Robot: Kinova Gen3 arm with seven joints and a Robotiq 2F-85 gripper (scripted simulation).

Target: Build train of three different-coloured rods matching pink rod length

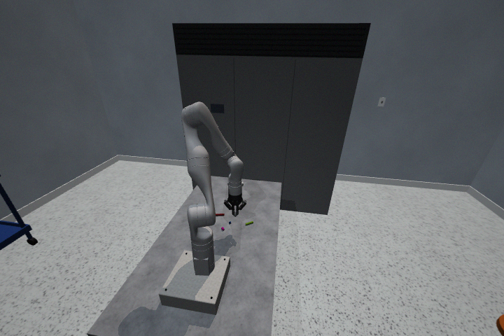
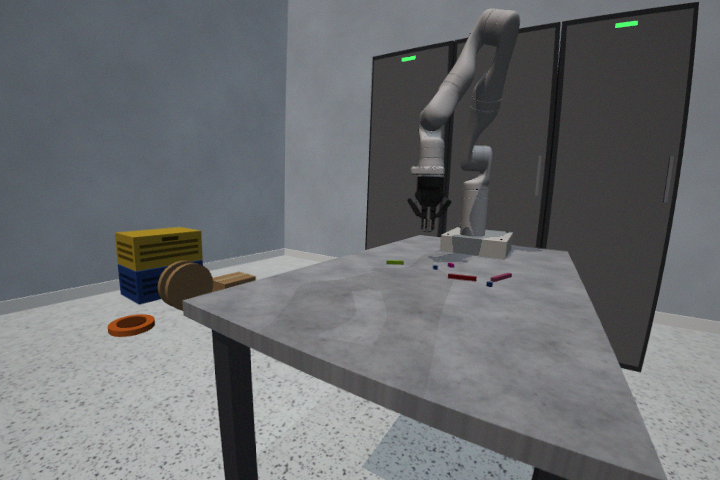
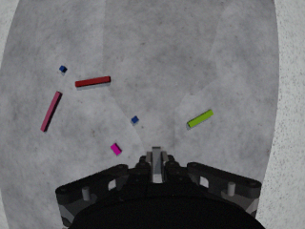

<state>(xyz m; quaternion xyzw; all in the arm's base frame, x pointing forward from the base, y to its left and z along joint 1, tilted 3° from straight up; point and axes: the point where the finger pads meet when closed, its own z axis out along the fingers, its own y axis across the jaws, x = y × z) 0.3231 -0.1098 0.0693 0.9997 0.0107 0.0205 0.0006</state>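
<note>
Now: the lime rod 11 cm below my hand, 8 cm to the right of it and 4 cm ahead of it. Also, from my hand: magenta rod (11 cm below, 7 cm to the left, 2 cm behind); then red rod (12 cm to the left, 11 cm below, 11 cm ahead); then grey rod (1 cm below).
</note>
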